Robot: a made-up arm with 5 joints. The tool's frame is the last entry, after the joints.
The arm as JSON. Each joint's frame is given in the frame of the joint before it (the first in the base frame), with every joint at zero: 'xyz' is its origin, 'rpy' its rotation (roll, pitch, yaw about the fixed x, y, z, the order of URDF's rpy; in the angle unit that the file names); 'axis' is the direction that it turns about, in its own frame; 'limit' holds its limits. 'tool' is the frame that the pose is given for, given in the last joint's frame.
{
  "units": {
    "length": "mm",
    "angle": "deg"
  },
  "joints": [
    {
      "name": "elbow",
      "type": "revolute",
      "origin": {
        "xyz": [
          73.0,
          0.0,
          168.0
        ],
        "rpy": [
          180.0,
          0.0,
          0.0
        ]
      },
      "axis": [
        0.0,
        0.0,
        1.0
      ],
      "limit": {
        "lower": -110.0,
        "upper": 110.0
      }
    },
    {
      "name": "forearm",
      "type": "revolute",
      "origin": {
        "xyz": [
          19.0,
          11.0,
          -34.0
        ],
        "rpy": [
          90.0,
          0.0,
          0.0
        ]
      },
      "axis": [
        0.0,
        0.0,
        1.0
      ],
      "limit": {
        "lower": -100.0,
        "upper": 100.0
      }
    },
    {
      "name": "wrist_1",
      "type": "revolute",
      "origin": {
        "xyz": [
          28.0,
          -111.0,
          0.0
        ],
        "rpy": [
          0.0,
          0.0,
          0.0
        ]
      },
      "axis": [
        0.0,
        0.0,
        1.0
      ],
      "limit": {
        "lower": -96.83,
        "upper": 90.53
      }
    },
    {
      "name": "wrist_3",
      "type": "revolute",
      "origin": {
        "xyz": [
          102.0,
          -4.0,
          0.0
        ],
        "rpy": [
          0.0,
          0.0,
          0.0
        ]
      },
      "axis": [
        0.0,
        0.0,
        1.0
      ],
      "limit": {
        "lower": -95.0,
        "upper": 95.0
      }
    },
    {
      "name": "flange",
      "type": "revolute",
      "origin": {
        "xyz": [
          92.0,
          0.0,
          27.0
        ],
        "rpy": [
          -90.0,
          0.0,
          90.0
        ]
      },
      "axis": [
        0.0,
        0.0,
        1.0
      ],
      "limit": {
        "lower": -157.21,
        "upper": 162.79
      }
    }
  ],
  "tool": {
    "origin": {
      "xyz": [
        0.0,
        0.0,
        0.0
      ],
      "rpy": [
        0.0,
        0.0,
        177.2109
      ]
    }
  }
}
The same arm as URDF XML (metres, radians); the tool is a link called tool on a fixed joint. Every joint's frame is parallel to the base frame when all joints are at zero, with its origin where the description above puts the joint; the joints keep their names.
<robot name="arm">
  <joint name="elbow" type="revolute">
    <parent link="base"/>
    <child link="link1"/>
    <origin xyz="0.073 0 0.168"/>
    <axis xyz="0 0 -1"/>
    <limit lower="-1.9199" upper="1.9199"/>
  </joint>
  <joint name="forearm" type="revolute">
    <parent link="link1"/>
    <child link="link2"/>
    <origin xyz="0.019 -0.011 0.034"/>
    <axis xyz="0 1 0"/>
    <limit lower="-1.7453" upper="1.7453"/>
  </joint>
  <joint name="wrist_1" type="revolute">
    <parent link="link2"/>
    <child link="link3"/>
    <origin xyz="0.028 0 0.111"/>
    <axis xyz="0 1 0"/>
    <limit lower="-1.69" upper="1.58"/>
  </joint>
  <joint name="wrist_3" type="revolute">
    <parent link="link3"/>
    <child link="link4"/>
    <origin xyz="0.102 0 0.004"/>
    <axis xyz="0 1 0"/>
    <limit lower="-1.6581" upper="1.6581"/>
  </joint>
  <joint name="flange" type="revolute">
    <parent link="link4"/>
    <child link="link5"/>
    <origin xyz="0.092 0.027 0"/>
    <axis xyz="-1 0 0"/>
    <limit lower="-2.7438" upper="2.8412"/>
  </joint>
  <joint name="tool_joint" type="fixed">
    <parent link="link5"/>
    <child link="tool"/>
    <origin xyz="0 0 0" rpy="1.5708 -1.5221 -1.5708"/>
  </joint>
  <link name="base"/>
  <link name="link1"/>
  <link name="link2"/>
  <link name="link3"/>
  <link name="link4"/>
  <link name="link5"/>
  <link name="tool"/>
</robot>

